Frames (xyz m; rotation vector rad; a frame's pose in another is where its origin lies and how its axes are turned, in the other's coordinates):
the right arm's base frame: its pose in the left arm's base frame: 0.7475 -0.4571 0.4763 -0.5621 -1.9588 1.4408
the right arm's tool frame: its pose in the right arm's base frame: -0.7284 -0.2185 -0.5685 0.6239 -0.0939 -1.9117
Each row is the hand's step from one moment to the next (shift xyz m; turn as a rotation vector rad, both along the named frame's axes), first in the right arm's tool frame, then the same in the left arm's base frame.
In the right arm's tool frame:
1: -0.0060 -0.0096 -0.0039 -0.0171 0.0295 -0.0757
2: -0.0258 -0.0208 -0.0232 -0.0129 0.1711 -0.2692
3: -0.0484 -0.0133 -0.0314 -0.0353 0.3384 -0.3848
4: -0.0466 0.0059 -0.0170 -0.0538 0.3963 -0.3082
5: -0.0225 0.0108 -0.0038 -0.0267 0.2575 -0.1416
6: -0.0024 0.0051 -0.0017 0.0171 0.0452 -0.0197
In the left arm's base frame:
1: 0.0060 0.0031 -0.0099 -0.0121 0.0818 0.0071
2: 0.0106 0.0236 -0.0311 -0.0735 0.2938 0.1010
3: -0.0046 0.0376 -0.0455 -0.1906 0.4415 0.1805
4: -0.0234 0.0272 -0.0348 -0.2684 0.3831 0.1901
5: -0.0191 0.0104 -0.0129 -0.1863 0.1909 0.1261
6: -0.0049 0.0031 0.0008 -0.0233 0.0240 0.0401

